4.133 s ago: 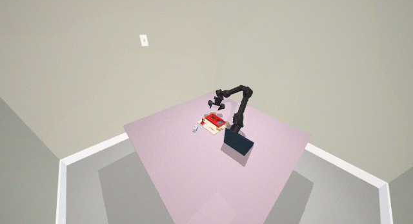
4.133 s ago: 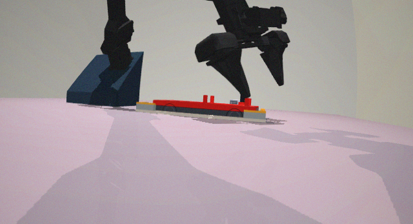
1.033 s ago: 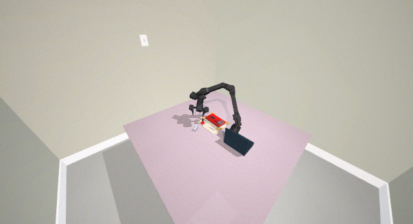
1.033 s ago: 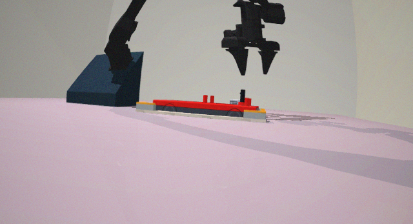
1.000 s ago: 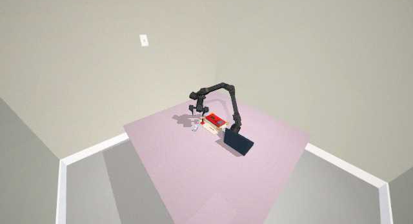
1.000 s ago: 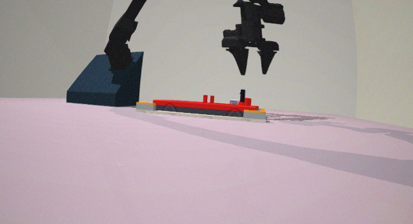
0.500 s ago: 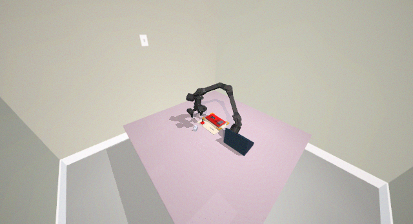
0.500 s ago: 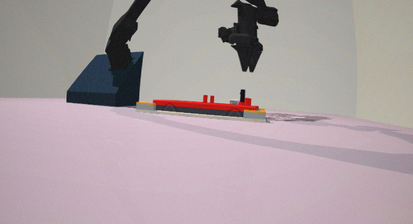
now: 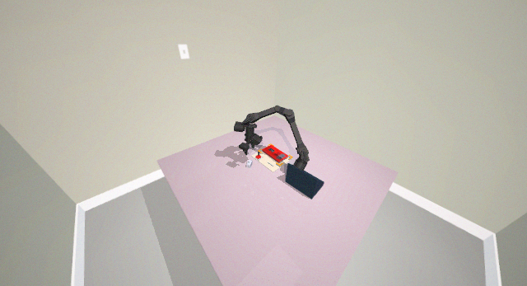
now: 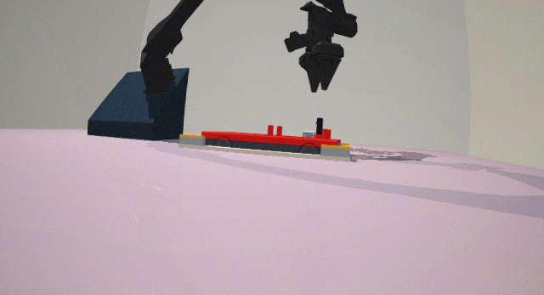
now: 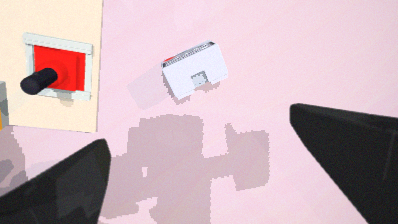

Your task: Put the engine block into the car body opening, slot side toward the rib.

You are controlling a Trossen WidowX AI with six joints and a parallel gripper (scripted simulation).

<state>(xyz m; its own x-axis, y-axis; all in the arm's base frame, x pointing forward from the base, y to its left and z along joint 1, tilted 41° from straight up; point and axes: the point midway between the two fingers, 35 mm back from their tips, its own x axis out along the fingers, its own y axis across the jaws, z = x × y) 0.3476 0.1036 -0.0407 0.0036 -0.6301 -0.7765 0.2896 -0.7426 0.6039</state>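
Right now the engine block is 10 cm below my gripper tip and 1 cm to the left of it. Round my gripper tip: beige plate 20 cm to the right, 11 cm below, 5 cm behind; then black peg 10 cm to the right, 9 cm below, 1 cm ahead.
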